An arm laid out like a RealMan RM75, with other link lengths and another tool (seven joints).
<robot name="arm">
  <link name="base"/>
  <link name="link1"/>
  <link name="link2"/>
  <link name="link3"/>
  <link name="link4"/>
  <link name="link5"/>
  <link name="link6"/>
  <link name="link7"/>
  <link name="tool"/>
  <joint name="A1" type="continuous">
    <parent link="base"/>
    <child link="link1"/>
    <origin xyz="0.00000 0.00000 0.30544"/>
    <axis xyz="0 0 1"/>
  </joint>
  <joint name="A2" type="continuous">
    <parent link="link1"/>
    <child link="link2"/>
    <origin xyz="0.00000 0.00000 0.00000" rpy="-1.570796 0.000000 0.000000"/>
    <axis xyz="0 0 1"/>
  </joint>
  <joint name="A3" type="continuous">
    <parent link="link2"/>
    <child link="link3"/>
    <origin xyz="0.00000 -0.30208 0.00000" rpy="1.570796 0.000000 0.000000"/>
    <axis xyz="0 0 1"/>
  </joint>
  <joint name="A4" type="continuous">
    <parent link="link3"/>
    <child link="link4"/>
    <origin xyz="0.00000 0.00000 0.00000" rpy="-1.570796 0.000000 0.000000"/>
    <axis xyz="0 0 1"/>
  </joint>
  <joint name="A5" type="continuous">
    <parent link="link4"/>
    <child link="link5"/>
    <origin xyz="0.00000 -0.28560 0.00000" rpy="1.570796 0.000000 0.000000"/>
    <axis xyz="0 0 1"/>
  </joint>
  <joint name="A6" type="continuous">
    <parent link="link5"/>
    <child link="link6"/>
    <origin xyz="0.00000 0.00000 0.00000" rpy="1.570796 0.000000 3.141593"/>
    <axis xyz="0 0 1"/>
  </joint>
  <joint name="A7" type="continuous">
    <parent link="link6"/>
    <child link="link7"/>
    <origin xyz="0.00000 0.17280 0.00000" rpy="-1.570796 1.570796 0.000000"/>
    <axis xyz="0 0 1"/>
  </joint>
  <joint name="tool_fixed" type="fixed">
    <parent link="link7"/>
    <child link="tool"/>
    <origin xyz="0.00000 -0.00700 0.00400" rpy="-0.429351 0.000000 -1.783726"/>
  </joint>
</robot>
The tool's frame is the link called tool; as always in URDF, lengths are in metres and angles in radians. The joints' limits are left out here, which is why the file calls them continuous.
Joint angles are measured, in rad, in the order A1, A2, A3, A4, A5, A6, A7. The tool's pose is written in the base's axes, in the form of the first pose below.
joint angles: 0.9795 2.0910 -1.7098 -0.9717 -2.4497 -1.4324 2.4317
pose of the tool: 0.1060, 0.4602, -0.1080, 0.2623, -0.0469, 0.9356, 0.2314
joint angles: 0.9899 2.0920 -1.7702 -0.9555 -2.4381 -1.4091 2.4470
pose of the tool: 0.1075, 0.4542, -0.1198, 0.2726, -0.0608, 0.9330, 0.2270
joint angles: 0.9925 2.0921 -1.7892 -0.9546 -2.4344 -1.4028 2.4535
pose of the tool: 0.1071, 0.4522, -0.1230, 0.2750, -0.0654, 0.9322, 0.2263
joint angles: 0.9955 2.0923 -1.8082 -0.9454 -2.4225 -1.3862 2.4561
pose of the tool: 0.1076, 0.4507, -0.1277, 0.2738, -0.0678, 0.9325, 0.2256
